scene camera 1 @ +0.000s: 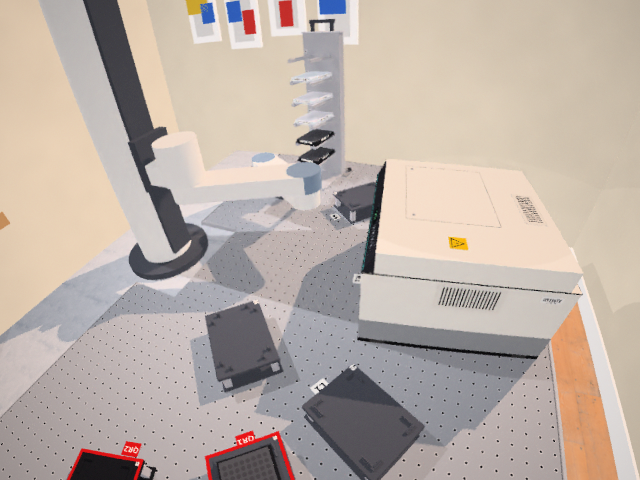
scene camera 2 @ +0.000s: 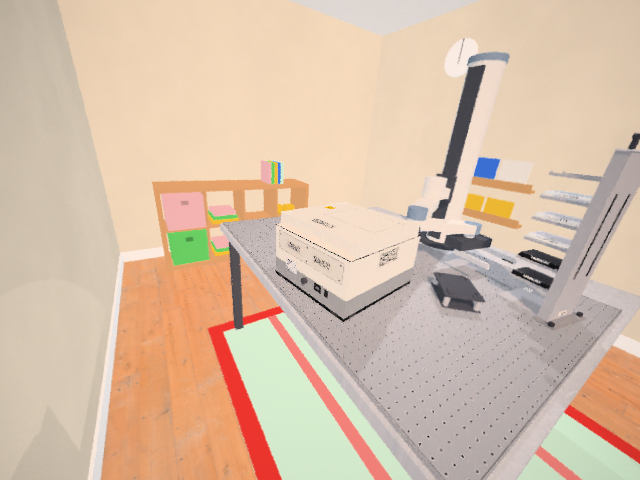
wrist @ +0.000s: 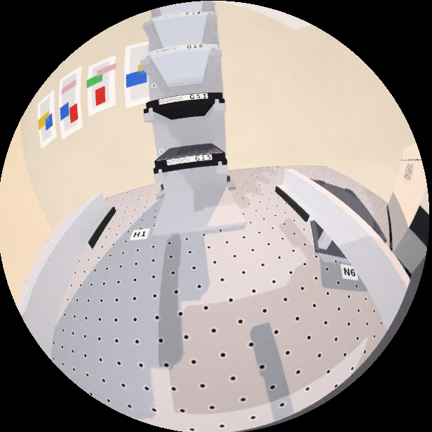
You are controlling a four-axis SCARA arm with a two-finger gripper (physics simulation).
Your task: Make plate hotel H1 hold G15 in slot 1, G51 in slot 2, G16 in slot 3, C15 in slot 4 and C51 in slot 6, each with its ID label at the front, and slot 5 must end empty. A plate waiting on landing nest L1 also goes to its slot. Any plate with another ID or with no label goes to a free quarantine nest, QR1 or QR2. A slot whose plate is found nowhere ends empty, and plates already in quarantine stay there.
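Places are measured from the arm's base along level axes (x ahead, y left, z up), in centimetres.
Pixels of known places: gripper, between the fingertips: (scene camera 2: 502, 264); arm's base, origin of its link: (scene camera 1: 169, 251) (scene camera 2: 439, 241).
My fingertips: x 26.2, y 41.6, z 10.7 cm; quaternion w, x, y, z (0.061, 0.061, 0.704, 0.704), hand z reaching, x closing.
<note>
Ahead of a thing's pixels: the offset from my fingertips to its top centre. "spot": to the spot under its first point.
Plate hotel H1 (scene camera 1: 336, 108) (scene camera 2: 602, 227) (wrist: 200, 220) stands at the back. In the wrist view, black plate G15 (wrist: 192, 152) is in slot 1, black plate G51 (wrist: 185, 107) in slot 2 and clear plate G16 (wrist: 180, 62) in slot 3, labels forward. Clear plate C15 (wrist: 180, 27) is above, its label partly cut. Slot 5 holds a clear plate @(dx +1.9, dy +12.0, dz +29.7 cm) (scene camera 1: 311, 77); its ID is unreadable. The top shelf @(spot: dx +4.8, dy +5.2, dz +35.5 cm) (scene camera 1: 310, 59), slot 6, shows no plate. My gripper (wrist: 191, 186) is open and empty, low before H1. Landing nest L1 @(dx +42.9, dy -69.8, dz -3.8 cm) (scene camera 1: 361, 421) shows no plate.
Red-rimmed quarantine nests QR1 @(spot: dx +33.9, dy -79.6, dz -4.4 cm) (scene camera 1: 285, 454) and QR2 @(spot: dx +8.0, dy -92.3, dz -4.4 cm) (scene camera 1: 111, 455) are cut off at the front; their contents are unclear. Dark nest N6 @(dx +24.1, dy -2.8, dz -3.8 cm) (scene camera 1: 356, 201) (scene camera 2: 457, 291) (wrist: 320, 242) is right of H1. Another dark nest @(dx +15.5, dy -62.9, dz -3.4 cm) (scene camera 1: 242, 343) and a large white device @(dx +52.6, dy -31.5, dz +15.1 cm) (scene camera 1: 465, 268) (scene camera 2: 346, 237) stand on the table.
</note>
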